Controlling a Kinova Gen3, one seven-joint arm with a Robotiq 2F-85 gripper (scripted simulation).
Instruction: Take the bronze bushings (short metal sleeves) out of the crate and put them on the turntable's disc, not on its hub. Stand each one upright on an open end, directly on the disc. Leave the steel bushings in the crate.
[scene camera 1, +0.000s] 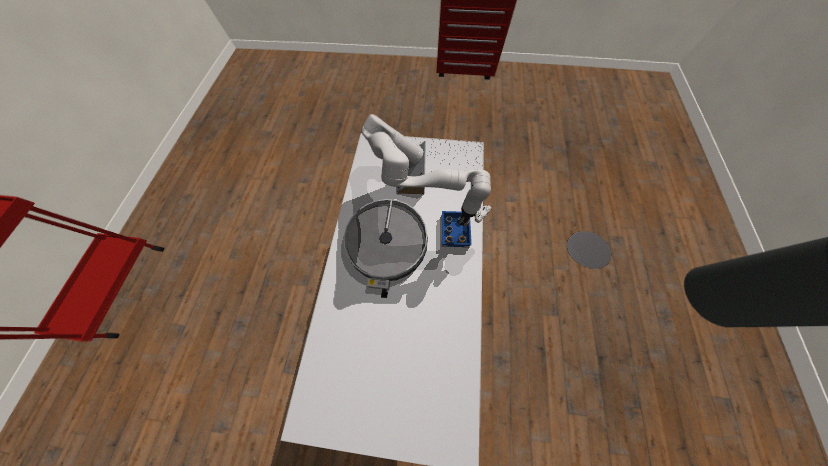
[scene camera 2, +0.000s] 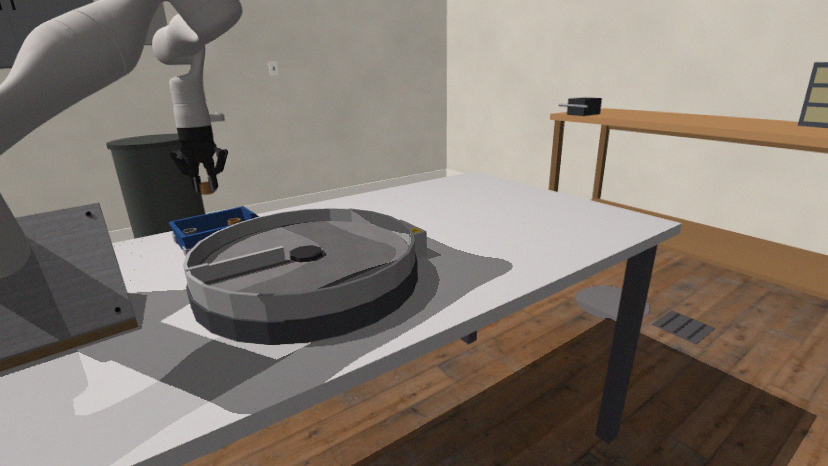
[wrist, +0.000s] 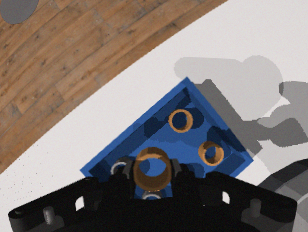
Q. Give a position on a turntable disc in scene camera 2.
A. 321, 254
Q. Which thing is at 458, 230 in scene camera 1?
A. A blue crate.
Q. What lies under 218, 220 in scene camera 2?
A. A blue crate.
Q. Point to my gripper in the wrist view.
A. At 152, 170
